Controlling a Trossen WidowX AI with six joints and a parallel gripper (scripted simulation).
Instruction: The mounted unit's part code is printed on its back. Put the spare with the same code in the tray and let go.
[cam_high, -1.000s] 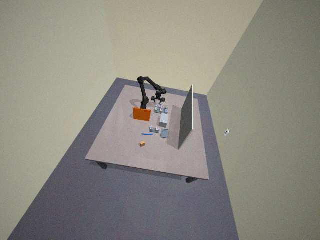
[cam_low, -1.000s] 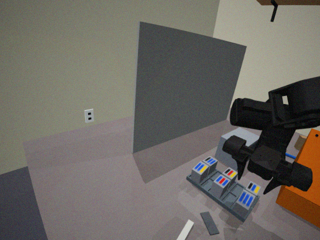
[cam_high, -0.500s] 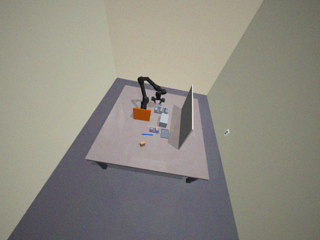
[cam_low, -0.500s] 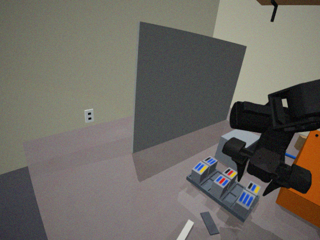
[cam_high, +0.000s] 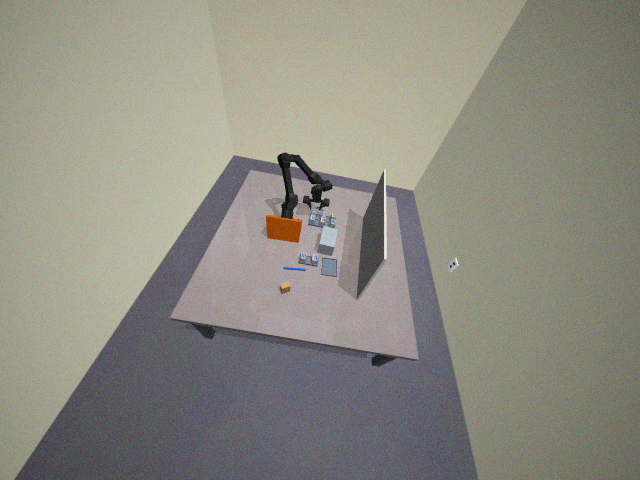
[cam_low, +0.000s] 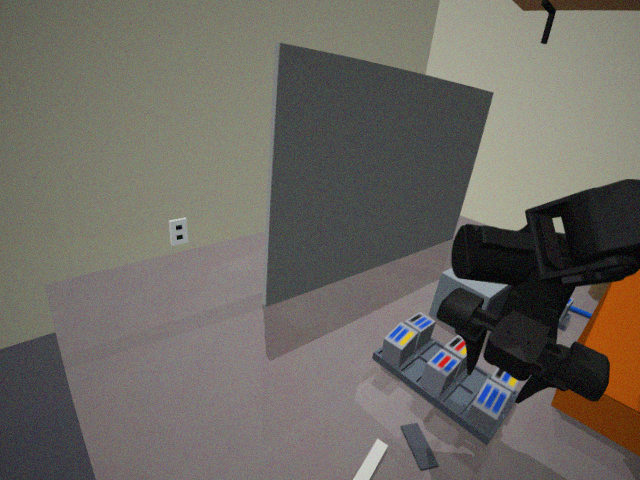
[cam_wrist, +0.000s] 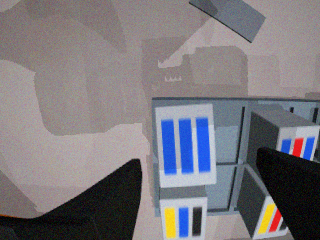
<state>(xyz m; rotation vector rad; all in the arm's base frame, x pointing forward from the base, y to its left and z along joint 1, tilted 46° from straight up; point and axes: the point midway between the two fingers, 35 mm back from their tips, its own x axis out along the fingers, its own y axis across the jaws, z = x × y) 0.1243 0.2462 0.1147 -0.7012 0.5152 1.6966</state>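
The grey spare lies 30 mm below my gripper tip and 10 mm behind it. Also, from my gripper tip: tray 400 mm to the right, 210 mm ahead, 70 mm below; grey mounted unit 230 mm to the right, 150 mm ahead, 20 mm below; rack 400 mm to the right, 70 mm below, 70 mm ahead.
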